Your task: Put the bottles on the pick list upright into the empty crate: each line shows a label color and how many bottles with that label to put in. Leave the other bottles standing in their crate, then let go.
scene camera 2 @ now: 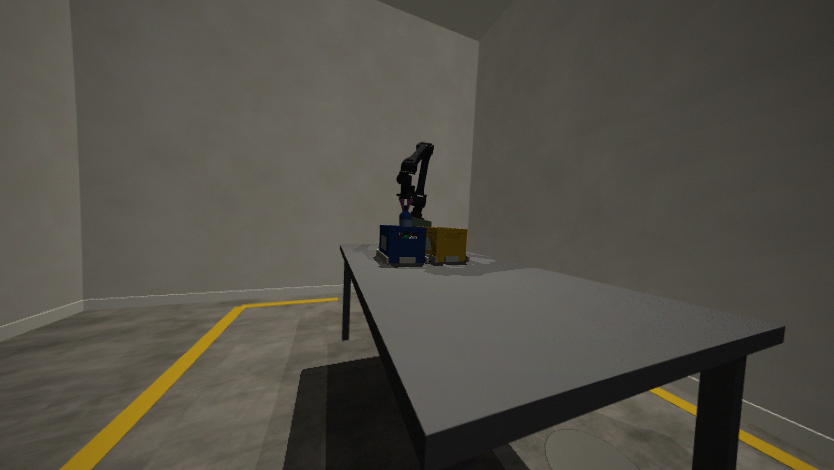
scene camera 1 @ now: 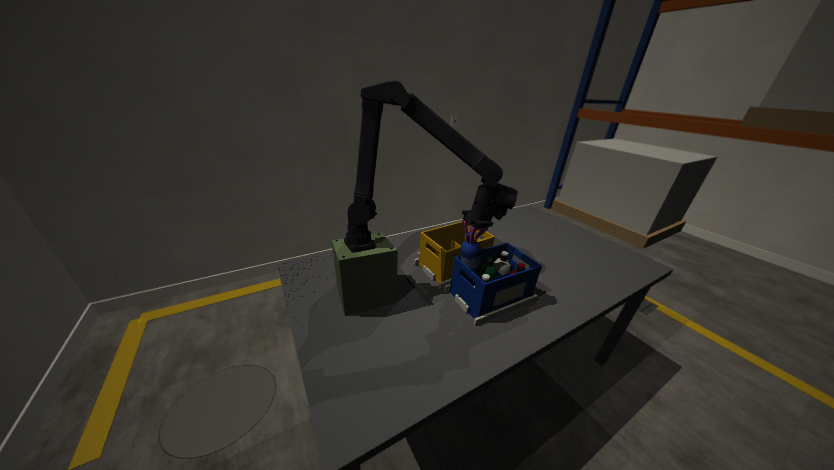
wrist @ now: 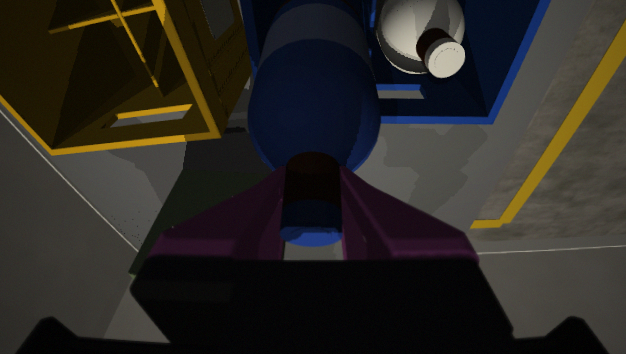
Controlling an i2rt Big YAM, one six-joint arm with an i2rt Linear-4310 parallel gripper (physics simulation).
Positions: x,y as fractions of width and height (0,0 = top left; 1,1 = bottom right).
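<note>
Visible: a blue bottle (wrist: 0.50,0.30), together with my gripper (wrist: 0.50,0.50).
</note>
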